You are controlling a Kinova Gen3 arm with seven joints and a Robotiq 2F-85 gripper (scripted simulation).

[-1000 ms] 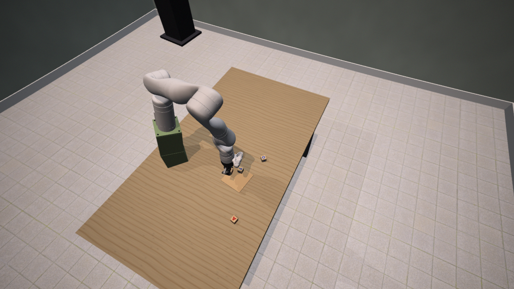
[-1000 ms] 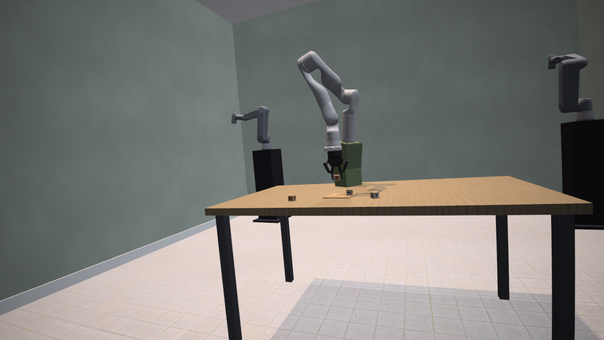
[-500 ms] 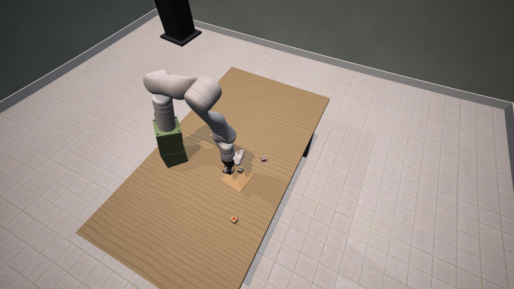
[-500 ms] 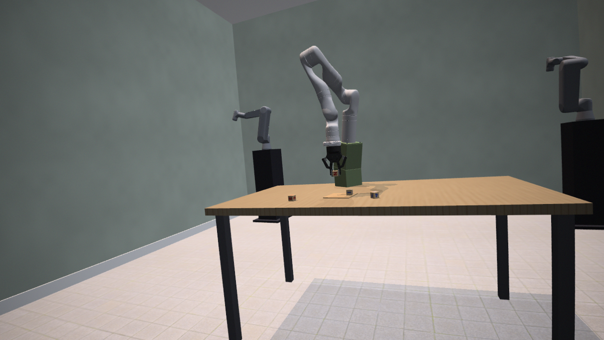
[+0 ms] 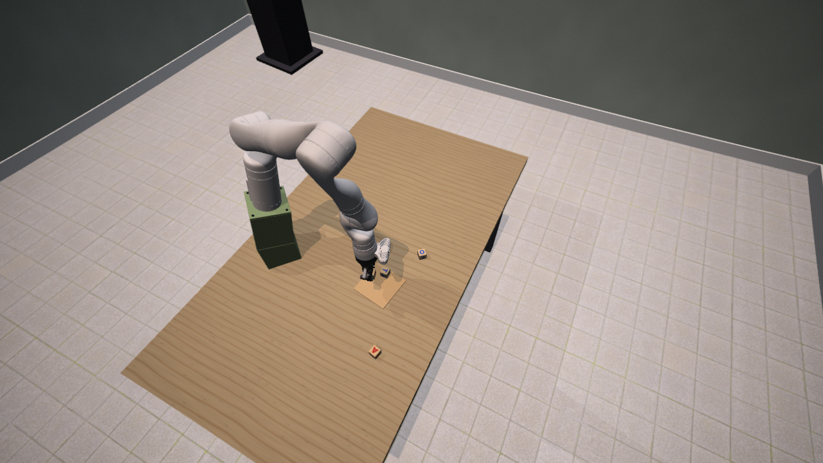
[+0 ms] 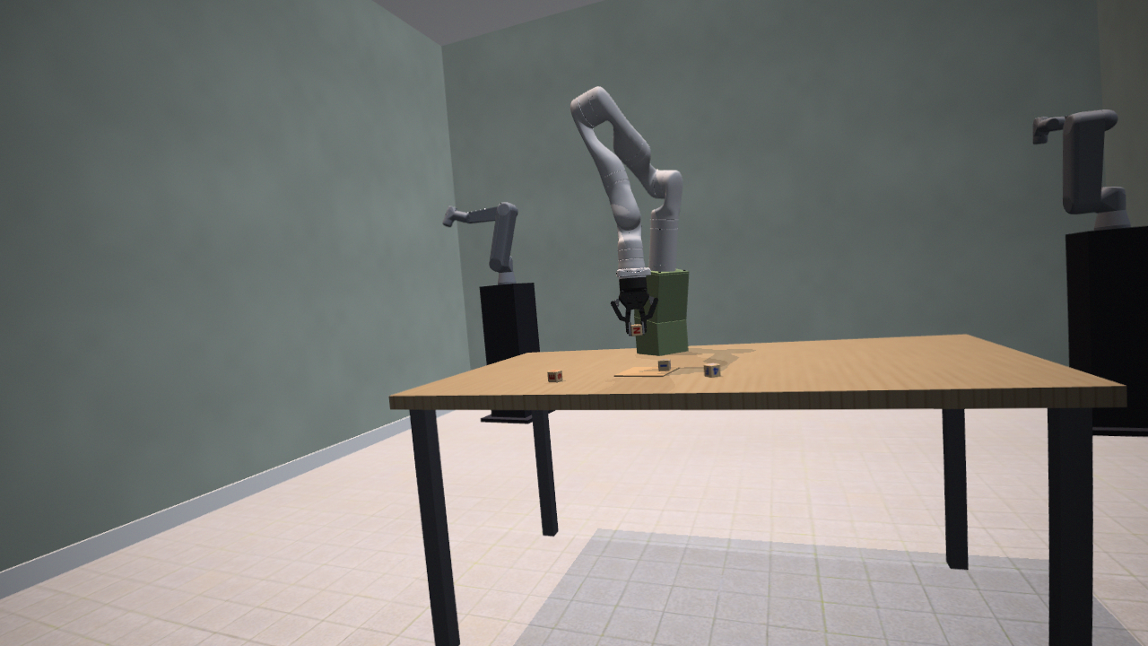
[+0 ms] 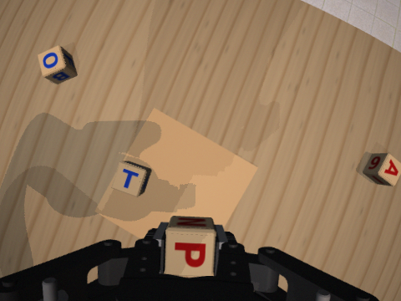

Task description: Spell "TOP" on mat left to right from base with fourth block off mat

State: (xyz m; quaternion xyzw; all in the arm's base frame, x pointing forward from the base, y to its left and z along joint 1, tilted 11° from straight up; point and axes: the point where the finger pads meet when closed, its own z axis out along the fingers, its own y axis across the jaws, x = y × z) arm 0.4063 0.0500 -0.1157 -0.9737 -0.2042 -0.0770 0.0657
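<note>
My gripper is now 12 cm above the tan mat, 3 cm to the right of it and 1 cm short of it.
</note>
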